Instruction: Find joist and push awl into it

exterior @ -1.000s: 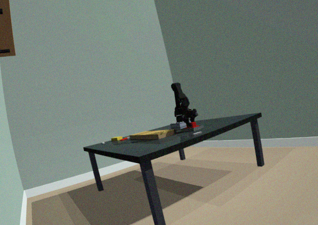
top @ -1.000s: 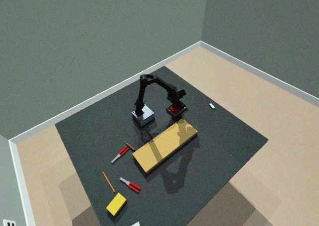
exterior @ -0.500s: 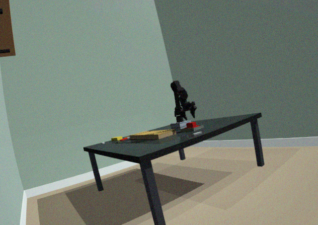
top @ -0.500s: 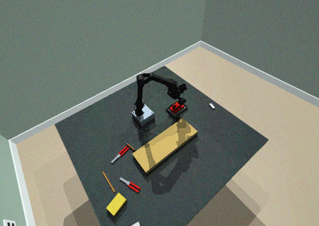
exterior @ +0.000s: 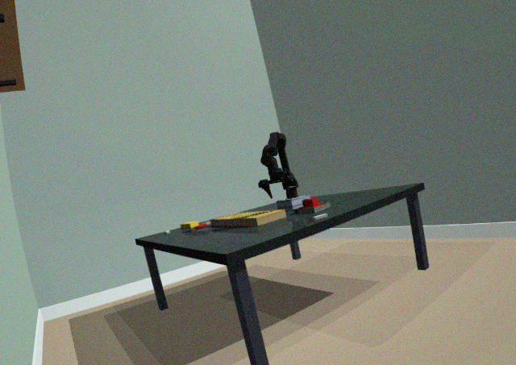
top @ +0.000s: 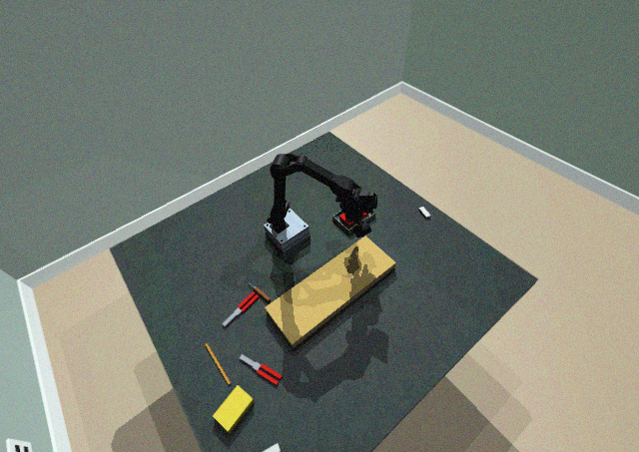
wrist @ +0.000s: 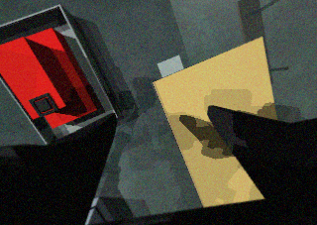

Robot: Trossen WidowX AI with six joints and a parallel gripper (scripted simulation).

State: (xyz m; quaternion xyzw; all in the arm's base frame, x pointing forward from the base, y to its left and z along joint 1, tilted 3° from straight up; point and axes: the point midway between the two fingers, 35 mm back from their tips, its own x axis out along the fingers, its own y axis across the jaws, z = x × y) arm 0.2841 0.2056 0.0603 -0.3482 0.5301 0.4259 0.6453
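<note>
Right now my gripper tip is 130 mm past the brown-handled awl, 460 mm to the left of it and 100 mm above it. The rest, counted from my gripper tip: indicator window 120 mm behind, 60 mm to the left, 40 mm below; grey tray 110 mm behind, 90 mm to the left, 90 mm below; red stud finder 120 mm behind, 80 mm to the left, 60 mm below.
</note>
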